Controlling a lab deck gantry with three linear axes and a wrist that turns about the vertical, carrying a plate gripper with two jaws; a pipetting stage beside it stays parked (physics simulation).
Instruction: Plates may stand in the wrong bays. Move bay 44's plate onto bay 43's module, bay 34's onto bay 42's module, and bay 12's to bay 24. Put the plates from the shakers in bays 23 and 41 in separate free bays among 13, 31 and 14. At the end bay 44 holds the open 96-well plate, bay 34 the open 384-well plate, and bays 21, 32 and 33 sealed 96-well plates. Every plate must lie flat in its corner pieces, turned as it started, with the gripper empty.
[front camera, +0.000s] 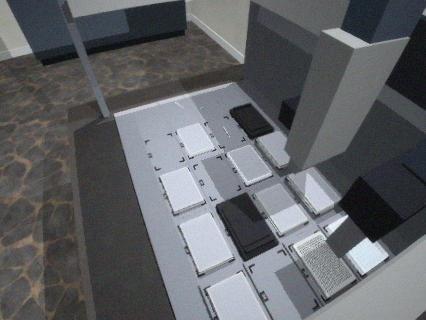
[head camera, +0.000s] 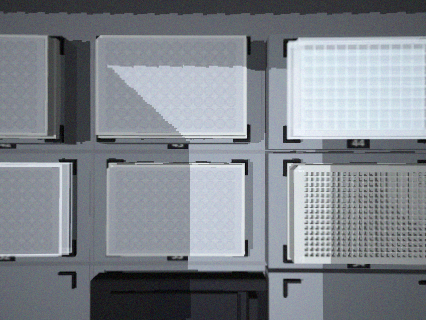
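Seen in the pictures: gripper, fingertip midpoint: (front camera: 350, 238); robot's base, link origin: (front camera: 146, 142).
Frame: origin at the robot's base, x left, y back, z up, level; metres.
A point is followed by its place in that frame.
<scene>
Sealed plates lie in bay 43 (front camera: 312, 190) @(x 0.352, y -0.397, z 0.033 m) (head camera: 170, 90) @(x 0.360, y -0.391, z 0.033 m), bay 42 (front camera: 274, 149) @(x 0.344, y -0.230, z 0.033 m) (head camera: 22, 85) @(x 0.363, y -0.270, z 0.033 m), bay 33 (front camera: 280, 209) @(x 0.251, y -0.400, z 0.014 m) (head camera: 175, 210) @(x 0.257, y -0.392, z 0.014 m) and bay 32 (front camera: 249, 164) @(x 0.254, y -0.236, z 0.014 m) (head camera: 30, 210) @(x 0.257, y -0.262, z 0.014 m). The open 96-well plate (front camera: 367, 256) @(x 0.363, y -0.595, z 0.020 m) (head camera: 357, 90) @(x 0.361, y -0.547, z 0.029 m) lies in bay 44, partly covered in the front view. The open 384-well plate (front camera: 324, 265) @(x 0.254, y -0.564, z 0.027 m) (head camera: 365, 215) @(x 0.255, y -0.556, z 0.025 m) lies in bay 34. White plates also lie in bay 12 (front camera: 181, 190) @(x 0.041, y -0.238, z 0.014 m), bay 13 (front camera: 206, 243) @(x 0.043, y -0.401, z 0.014 m), bay 14 (front camera: 235, 297) @(x 0.048, y -0.534, z 0.029 m) and bay 21 (front camera: 196, 140) @(x 0.150, y -0.078, z 0.014 m). The black shakers in bay 23 (front camera: 246, 227) @(x 0.144, y -0.408, z 0.024 m) (head camera: 175, 300) @(x 0.182, y -0.394, z 0.024 m) and bay 41 (front camera: 251, 120) @(x 0.357, y -0.075, z 0.024 m) bear no plate. The gripper's jaws do not show.
Corner pieces without a plate show at bay 24, bay 22, bay 31 and bay 11. A tall beige housing (front camera: 340, 95) @(x 0.191, y -0.454, z 0.408 m) rises at the right of the front view, and a dark block (front camera: 372, 200) @(x 0.177, y -0.553, z 0.343 m) hangs over the deck near bays 43 and 44.
</scene>
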